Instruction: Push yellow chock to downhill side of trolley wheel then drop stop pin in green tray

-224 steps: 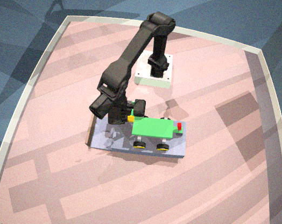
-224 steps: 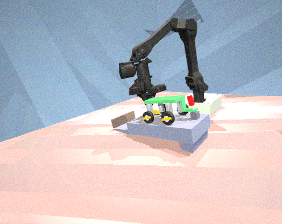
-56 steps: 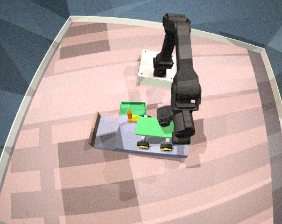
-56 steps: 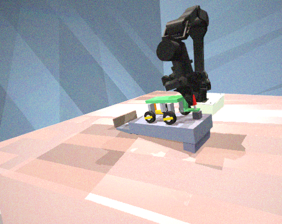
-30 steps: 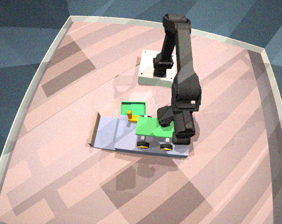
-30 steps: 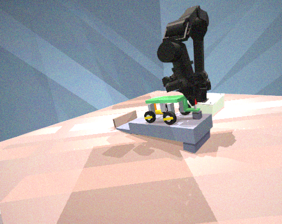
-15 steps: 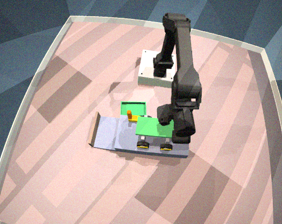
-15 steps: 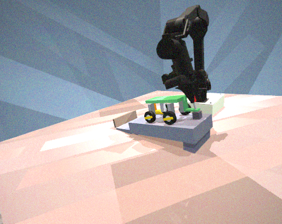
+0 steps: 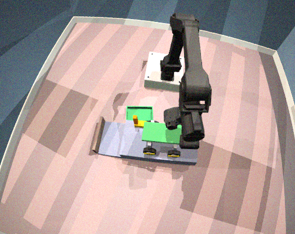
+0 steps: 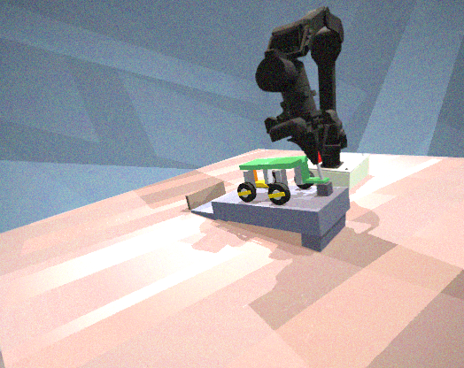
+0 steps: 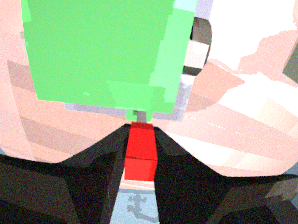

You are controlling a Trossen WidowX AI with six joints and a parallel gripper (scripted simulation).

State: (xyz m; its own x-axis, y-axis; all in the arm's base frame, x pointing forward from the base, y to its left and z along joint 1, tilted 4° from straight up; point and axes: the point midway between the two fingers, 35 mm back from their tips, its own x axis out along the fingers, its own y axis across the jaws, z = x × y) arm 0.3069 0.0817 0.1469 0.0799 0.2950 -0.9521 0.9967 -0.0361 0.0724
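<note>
Right now my gripper tip is 12 cm past the green tray, 20 cm to the left of it and 16 cm above it. Round my gripper tip: trolley 2 cm ahead, 9 cm to the right, 4 cm below; red-headed stop pin right at my gripper tip; pale blue ramp 2 cm ahead, 10 cm to the right, 11 cm below.
</note>
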